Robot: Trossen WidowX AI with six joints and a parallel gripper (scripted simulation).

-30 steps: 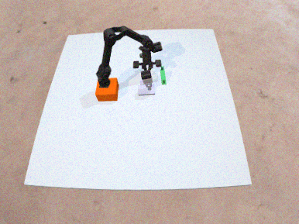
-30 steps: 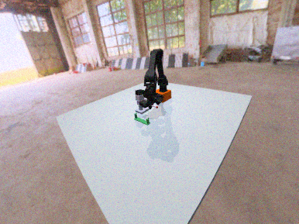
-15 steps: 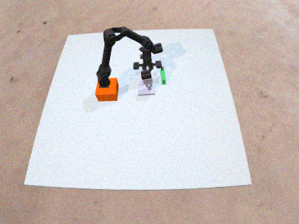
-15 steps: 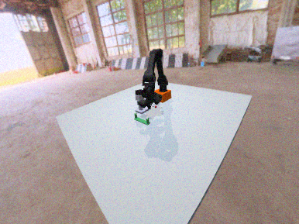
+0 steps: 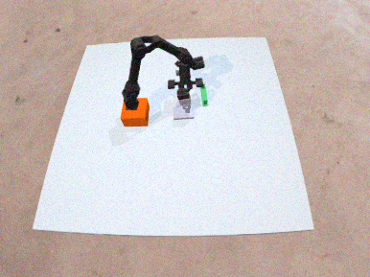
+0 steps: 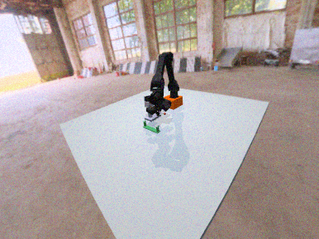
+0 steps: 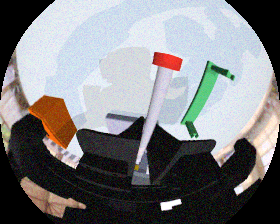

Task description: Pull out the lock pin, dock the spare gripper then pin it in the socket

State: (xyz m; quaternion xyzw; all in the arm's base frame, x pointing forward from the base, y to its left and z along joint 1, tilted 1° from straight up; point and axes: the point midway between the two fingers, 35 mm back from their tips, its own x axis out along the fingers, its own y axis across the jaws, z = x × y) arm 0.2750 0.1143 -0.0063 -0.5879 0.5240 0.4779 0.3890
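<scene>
My gripper tip is 8 cm to the left of the mount. From my gripper tip the other things lie so: spare gripper 8 cm to the right, 8 cm above, 1 cm ahead; then green bar 10 cm ahead, 5 cm to the left, 2 cm below.
</scene>
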